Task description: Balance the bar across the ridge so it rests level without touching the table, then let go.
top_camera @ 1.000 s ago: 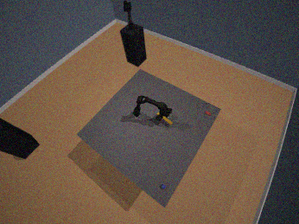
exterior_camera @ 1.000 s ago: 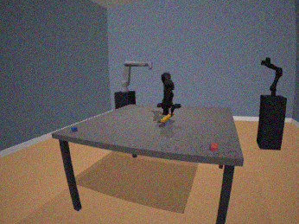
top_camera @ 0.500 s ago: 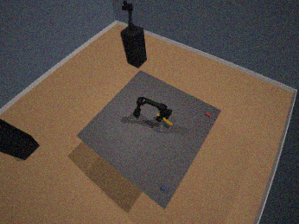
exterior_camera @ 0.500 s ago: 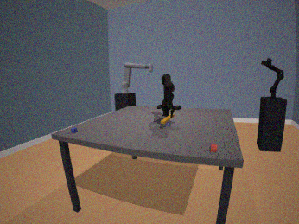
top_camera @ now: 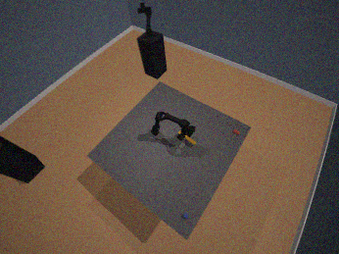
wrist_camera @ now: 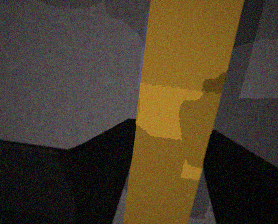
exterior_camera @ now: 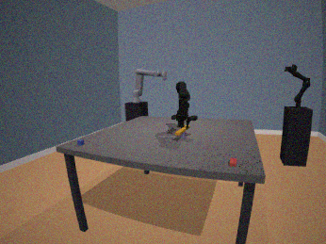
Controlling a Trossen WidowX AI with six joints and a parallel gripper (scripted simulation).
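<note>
Right now my gripper tip is 3 cm short of the yellow bar. The rest, counted from my gripper tip: blue block: 62 cm to the right, 43 cm ahead, 4 cm below; red block: 43 cm ahead, 38 cm to the left, 5 cm below.
</note>
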